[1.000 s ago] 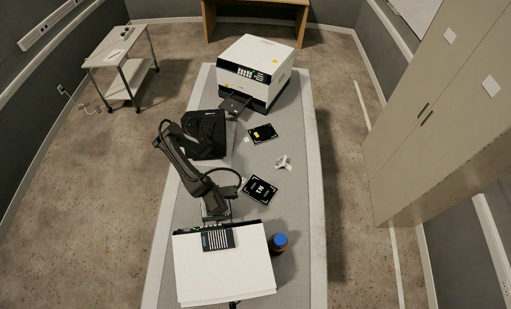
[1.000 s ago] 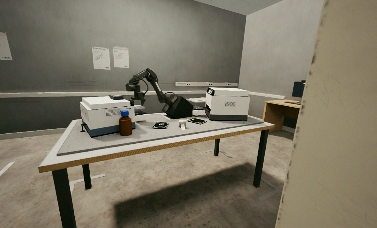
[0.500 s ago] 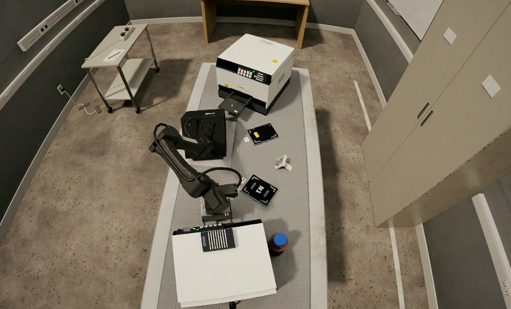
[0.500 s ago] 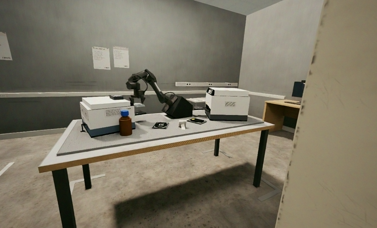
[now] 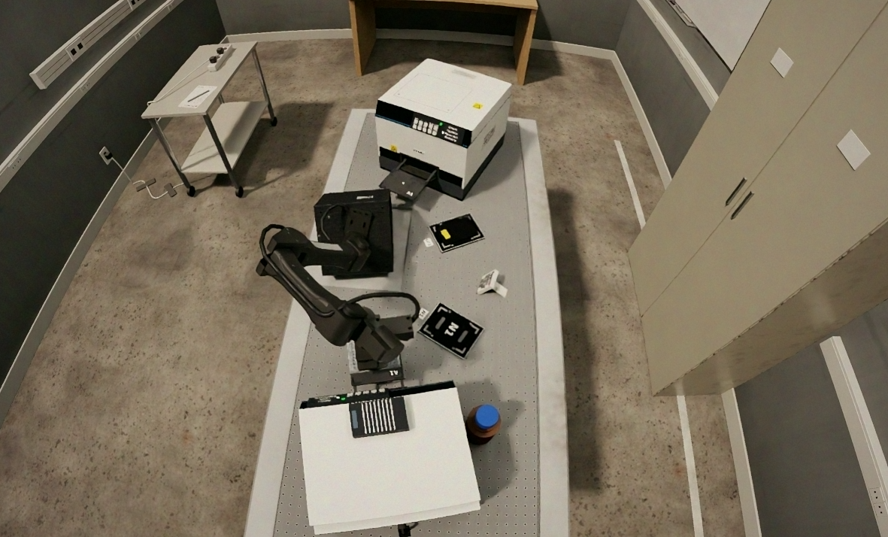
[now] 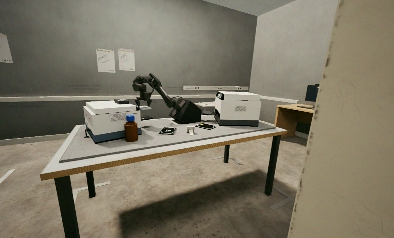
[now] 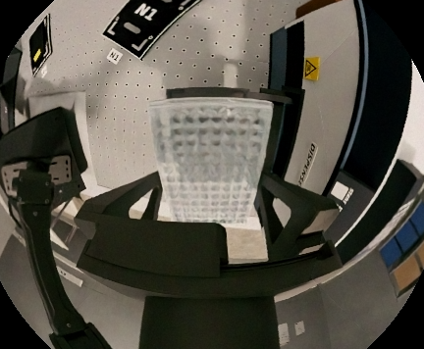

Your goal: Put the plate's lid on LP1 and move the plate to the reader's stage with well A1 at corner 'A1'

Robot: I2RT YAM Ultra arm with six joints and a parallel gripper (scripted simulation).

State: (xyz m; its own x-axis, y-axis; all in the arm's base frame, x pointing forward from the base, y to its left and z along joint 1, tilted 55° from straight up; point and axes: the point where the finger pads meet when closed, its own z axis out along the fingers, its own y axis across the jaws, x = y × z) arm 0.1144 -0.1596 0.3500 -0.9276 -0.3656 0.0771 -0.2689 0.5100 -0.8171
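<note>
My gripper is now 180 mm short of the black plate, 540 mm to the right of it and 170 mm above it. The rest, counted from my hand: well plate (right at my hand); blue-capped bottle (300 mm ahead, 130 mm to the right, 70 mm below).
</note>
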